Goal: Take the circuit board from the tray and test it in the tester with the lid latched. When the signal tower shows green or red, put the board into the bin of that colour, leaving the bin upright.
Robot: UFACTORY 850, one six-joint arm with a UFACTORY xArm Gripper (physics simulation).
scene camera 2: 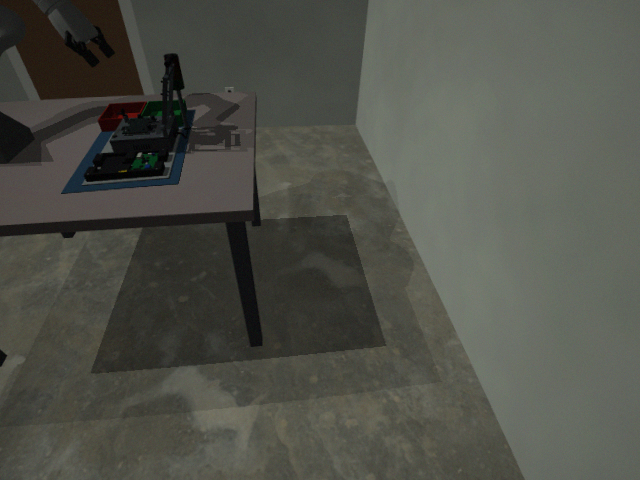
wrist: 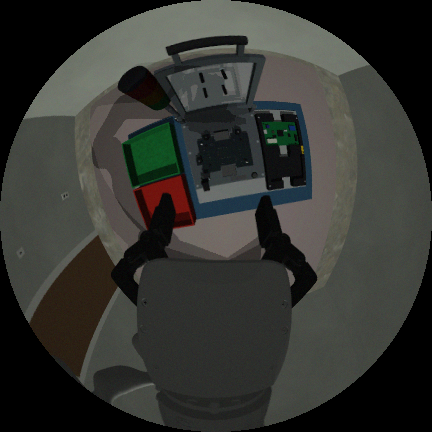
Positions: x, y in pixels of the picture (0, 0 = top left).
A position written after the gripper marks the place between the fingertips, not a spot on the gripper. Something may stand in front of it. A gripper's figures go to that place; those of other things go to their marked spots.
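Scene:
Gripper (wrist: 215, 202): 0.14 m from the lens. A green circuit board (wrist: 275, 132) lies 0.42 m from the lens.

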